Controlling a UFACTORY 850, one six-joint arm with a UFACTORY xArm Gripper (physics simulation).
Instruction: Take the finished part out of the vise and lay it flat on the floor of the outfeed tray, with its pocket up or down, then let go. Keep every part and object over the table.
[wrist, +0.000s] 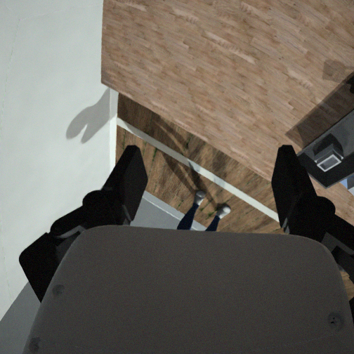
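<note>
My gripper (207, 162) is open, with nothing between its two black fingers. It hangs high, with the table edge and the room floor showing beyond the fingers. A small light grey block (329, 161) with a square, pocket-like face shows at the right edge, beyond the right finger. It sits in or against a dark grey fixture (344, 129) that is cut off by the view. I cannot tell whether this fixture is the vise or the outfeed tray. The block stands well apart from the fingers.
The wooden table top (215, 60) fills the upper right, and its edge runs diagonally down to the right. Below it are a brown floor with a white stripe (200, 169) and a person's shoes (223, 211). A pale wall (45, 100) stands at the left. A blue patch shows at the far right.
</note>
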